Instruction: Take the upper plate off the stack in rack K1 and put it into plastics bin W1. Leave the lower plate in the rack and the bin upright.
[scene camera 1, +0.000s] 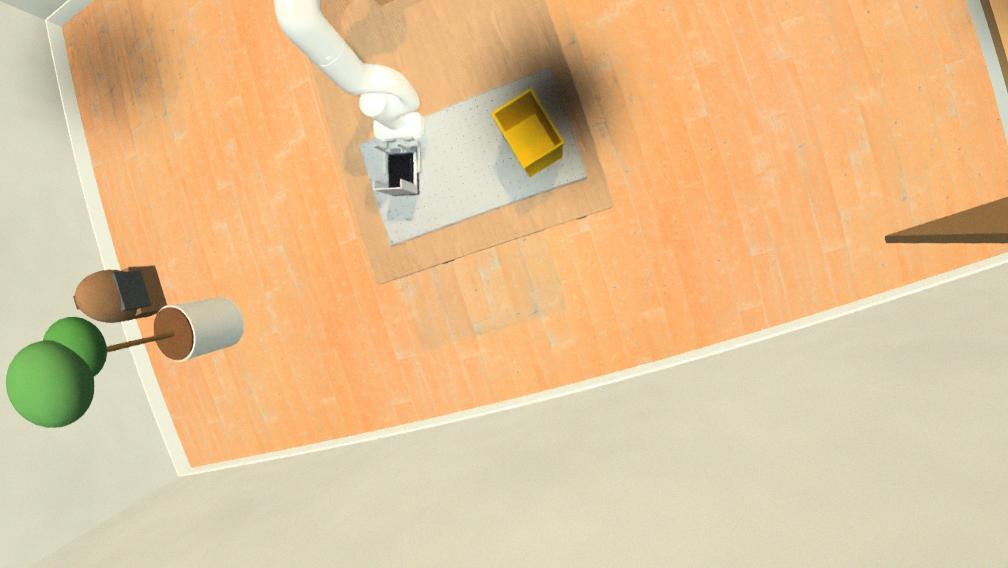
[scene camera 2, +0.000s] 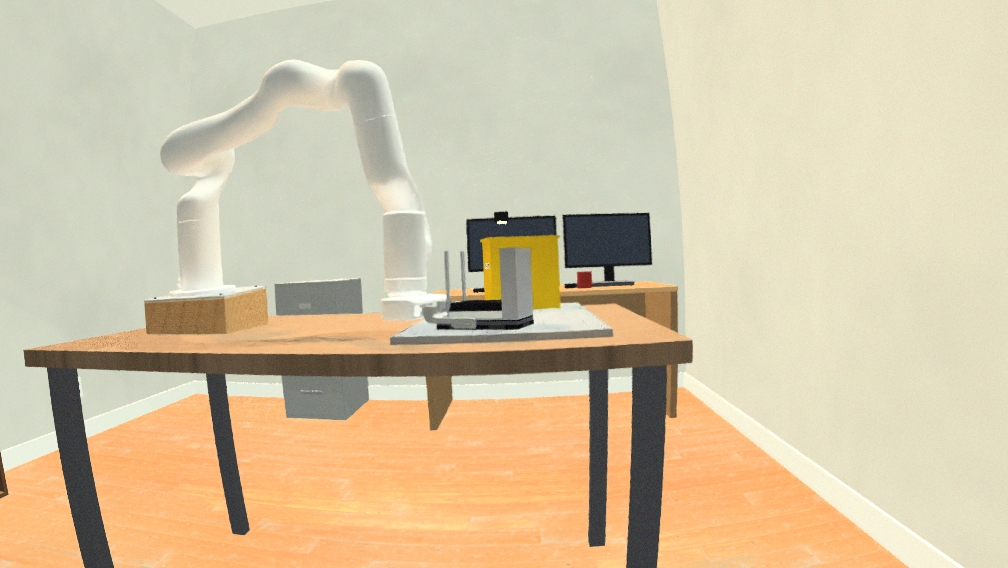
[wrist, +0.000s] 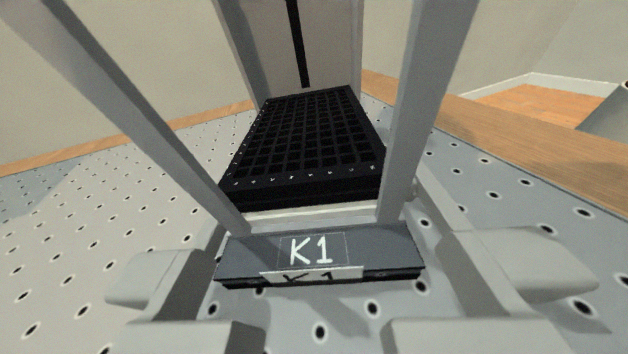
In view: my gripper (scene camera 2: 487, 320), a yellow bin W1 (scene camera 1: 536, 142), a black plate (scene camera 1: 400, 166), a white plate (wrist: 367, 207) and a grey perforated board (scene camera 2: 591, 333).
The yellow bin W1 is seen too in scene camera 2 (scene camera 2: 544, 249). The black plate also shows in the wrist view (wrist: 314, 148). My gripper also shows in scene camera 1 (scene camera 1: 402, 173). The wrist view does not show the yellow bin W1: it is out of frame.
